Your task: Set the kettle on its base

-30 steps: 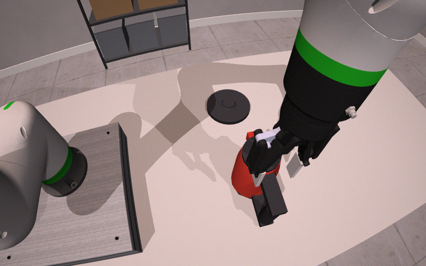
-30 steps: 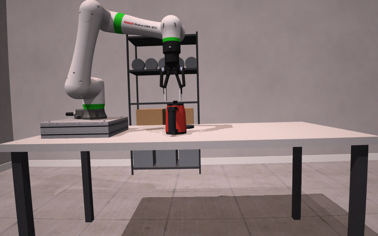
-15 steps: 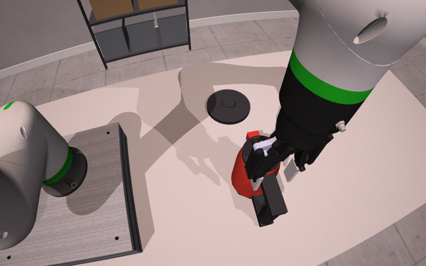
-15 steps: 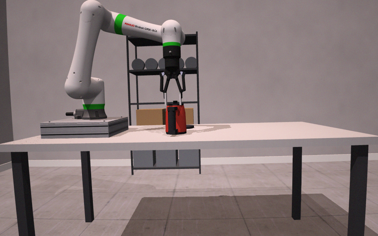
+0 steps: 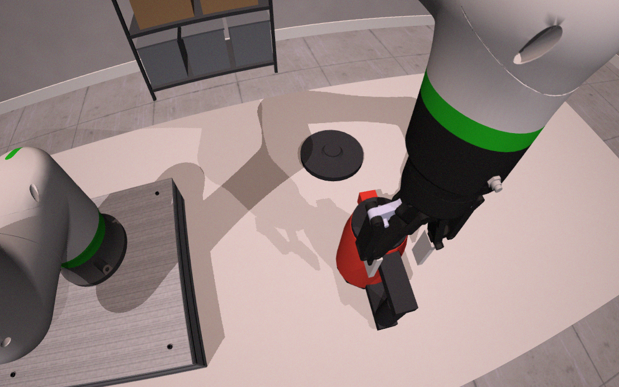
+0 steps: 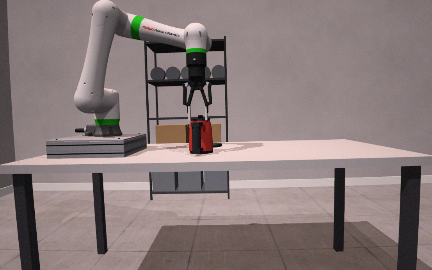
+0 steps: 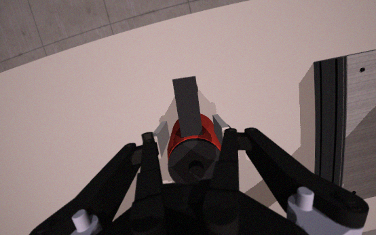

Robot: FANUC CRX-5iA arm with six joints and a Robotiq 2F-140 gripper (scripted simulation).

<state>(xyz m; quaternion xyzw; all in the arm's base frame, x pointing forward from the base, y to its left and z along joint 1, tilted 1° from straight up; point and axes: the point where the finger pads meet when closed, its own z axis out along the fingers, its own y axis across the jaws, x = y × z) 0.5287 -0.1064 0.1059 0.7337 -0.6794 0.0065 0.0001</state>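
My hand is 30 mm to the right of the kettle and 100 mm above it. From my hand the other things lie so: round base: 30 mm behind, 340 mm to the left, 170 mm below.
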